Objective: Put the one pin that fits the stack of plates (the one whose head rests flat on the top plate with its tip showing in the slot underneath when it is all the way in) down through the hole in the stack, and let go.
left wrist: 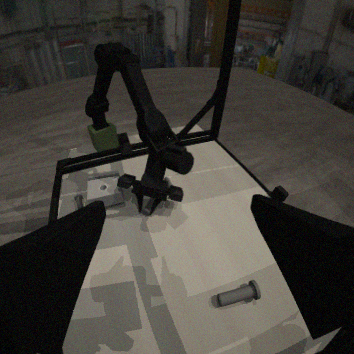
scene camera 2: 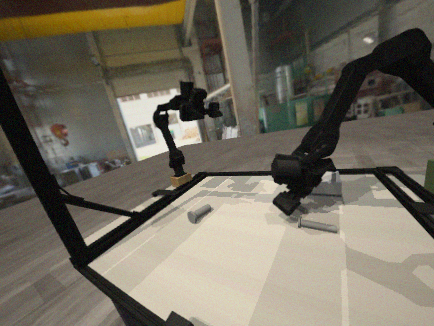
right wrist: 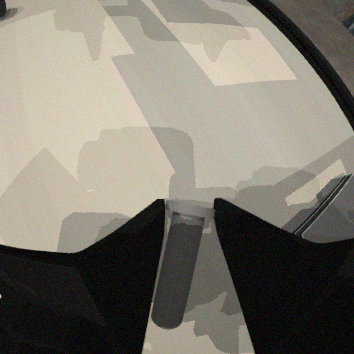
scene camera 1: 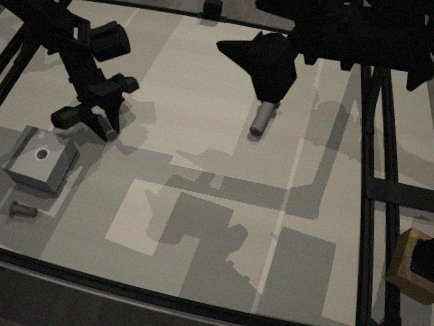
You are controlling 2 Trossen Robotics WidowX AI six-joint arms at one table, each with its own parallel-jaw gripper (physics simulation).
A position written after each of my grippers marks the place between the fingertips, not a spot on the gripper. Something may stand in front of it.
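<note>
Through scene camera 1 I see my left gripper [scene camera 1: 237, 23], which is open and holds nothing, and my right gripper [scene camera 1: 112, 137]. Scene camera 2 gives me the left gripper [scene camera 2: 213, 116] and the right gripper [scene camera 2: 289, 202], along with a grey stack of plates [scene camera 2: 330, 188]. In the left wrist view I find my left gripper [left wrist: 178, 205], my right gripper [left wrist: 144, 213] and the grey stack of plates [left wrist: 103, 186]. The right wrist view shows me my right gripper [right wrist: 188, 205].
</note>
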